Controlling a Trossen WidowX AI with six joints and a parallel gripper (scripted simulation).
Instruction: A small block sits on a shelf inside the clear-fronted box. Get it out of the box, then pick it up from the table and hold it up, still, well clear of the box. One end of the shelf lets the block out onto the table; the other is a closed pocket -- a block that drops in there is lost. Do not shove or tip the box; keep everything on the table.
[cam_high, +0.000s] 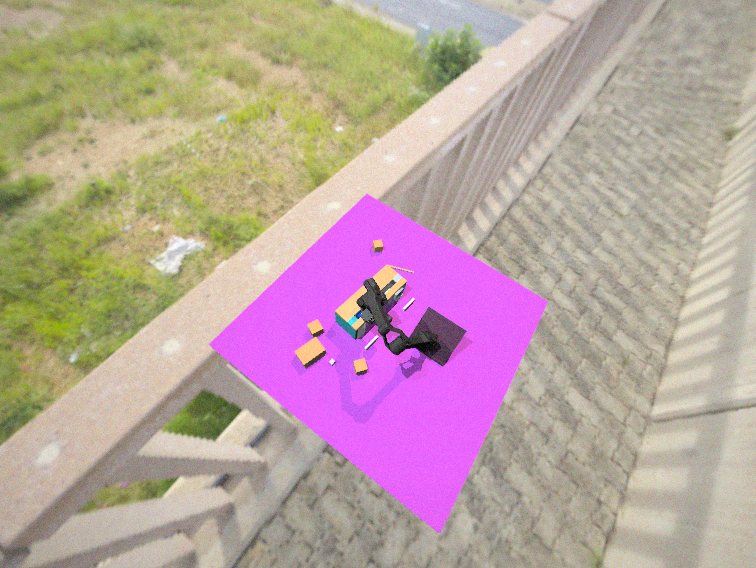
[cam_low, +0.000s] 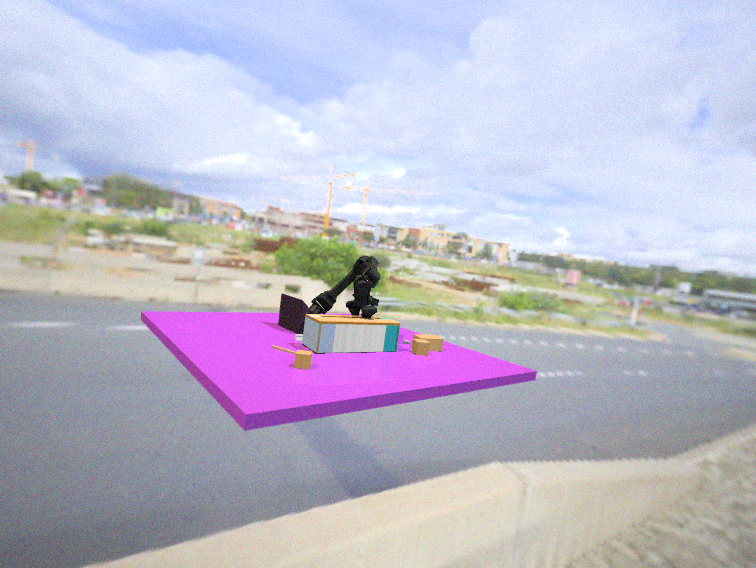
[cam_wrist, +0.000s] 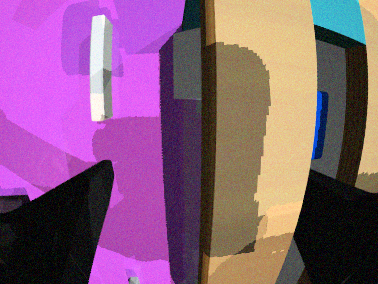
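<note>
Now: gripper tip 5 cm short of the blue block and 1 cm to the right of it. The rest, counted from my gripper tip: thin orange stick: 40 cm to the right, 8 cm below.
</note>
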